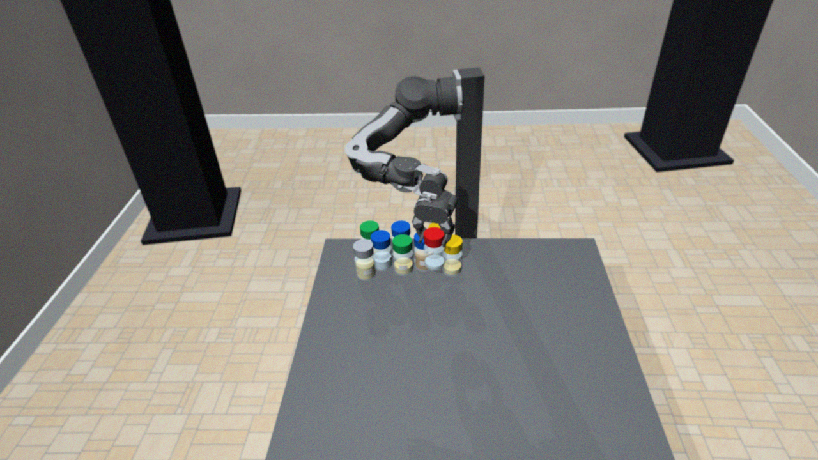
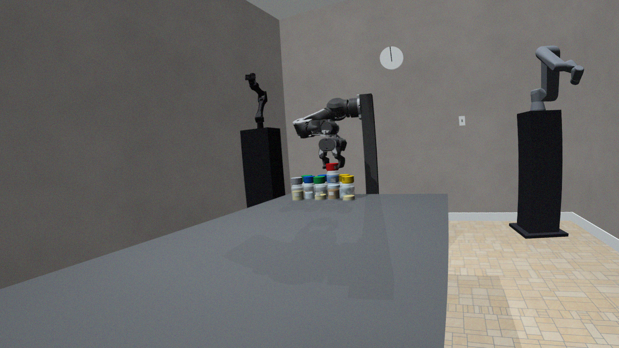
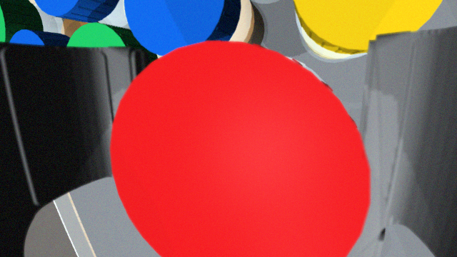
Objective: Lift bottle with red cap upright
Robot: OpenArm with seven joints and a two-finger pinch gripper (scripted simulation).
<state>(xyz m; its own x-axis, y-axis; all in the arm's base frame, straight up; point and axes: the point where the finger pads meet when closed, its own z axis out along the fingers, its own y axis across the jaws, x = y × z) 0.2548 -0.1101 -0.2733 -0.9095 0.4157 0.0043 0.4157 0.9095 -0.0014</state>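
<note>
Now: the yellow-capped bottle 10 cm below my hand, 6 cm to the left of it and 4 cm behind it. Round my hand: green-capped bottle 10 cm below, 8 cm to the right, 6 cm behind.
</note>
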